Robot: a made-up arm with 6 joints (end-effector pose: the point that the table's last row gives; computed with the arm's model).
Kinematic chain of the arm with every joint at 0, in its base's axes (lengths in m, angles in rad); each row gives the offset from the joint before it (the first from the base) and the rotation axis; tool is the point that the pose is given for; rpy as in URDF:
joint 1: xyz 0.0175 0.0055 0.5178 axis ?
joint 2: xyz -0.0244 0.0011 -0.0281 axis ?
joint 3: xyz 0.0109 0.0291 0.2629 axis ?
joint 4: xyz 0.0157 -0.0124 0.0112 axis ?
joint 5: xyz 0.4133 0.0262 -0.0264 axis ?
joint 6: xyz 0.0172 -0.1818 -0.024 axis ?
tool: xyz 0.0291 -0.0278 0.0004 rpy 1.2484 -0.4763 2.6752
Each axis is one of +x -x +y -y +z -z.
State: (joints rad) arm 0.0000 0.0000 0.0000 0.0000 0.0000 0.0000
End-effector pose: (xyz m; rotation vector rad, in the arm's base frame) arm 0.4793 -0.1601 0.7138 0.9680 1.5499 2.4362
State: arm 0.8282 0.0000 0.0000 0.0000 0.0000 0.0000
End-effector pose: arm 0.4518 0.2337 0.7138 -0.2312 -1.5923 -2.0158
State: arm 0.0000 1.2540 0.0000 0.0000 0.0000 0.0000
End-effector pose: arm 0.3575 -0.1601 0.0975 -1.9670 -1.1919 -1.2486
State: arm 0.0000 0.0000 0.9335 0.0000 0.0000 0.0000
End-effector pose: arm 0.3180 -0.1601 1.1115 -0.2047 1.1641 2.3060
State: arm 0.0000 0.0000 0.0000 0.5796 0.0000 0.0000
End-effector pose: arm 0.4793 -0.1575 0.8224 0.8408 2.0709 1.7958
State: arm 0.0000 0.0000 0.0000 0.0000 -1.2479 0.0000
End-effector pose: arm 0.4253 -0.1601 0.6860 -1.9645 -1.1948 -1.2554
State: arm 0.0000 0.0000 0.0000 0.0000 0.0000 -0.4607
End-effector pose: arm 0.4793 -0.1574 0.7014 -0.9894 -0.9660 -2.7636
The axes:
joint 1: +z
joint 2: +y
joint 3: -y
joint 4: -x
joint 5: -y
joint 6: -x

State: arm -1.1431 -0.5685 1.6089 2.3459 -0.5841 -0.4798
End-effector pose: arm -0.1432 0.5634 0.9721 0.1546 -0.2032 -0.5161
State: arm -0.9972 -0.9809 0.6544 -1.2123 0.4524 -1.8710
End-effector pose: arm -0.0374 0.1171 1.1461 1.5100 0.0756 -1.4621
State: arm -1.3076 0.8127 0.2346 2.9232 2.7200 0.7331
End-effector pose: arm 0.3374 -0.4552 0.4937 1.2747 -1.8686 -1.4302
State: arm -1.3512 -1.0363 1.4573 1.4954 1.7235 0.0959
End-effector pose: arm -0.1126 0.7101 0.7442 -0.7881 1.1904 -2.1524
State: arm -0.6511 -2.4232 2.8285 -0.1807 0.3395 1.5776
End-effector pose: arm -0.0507 -0.1102 -0.1178 -1.8636 -2.4300 -0.5895
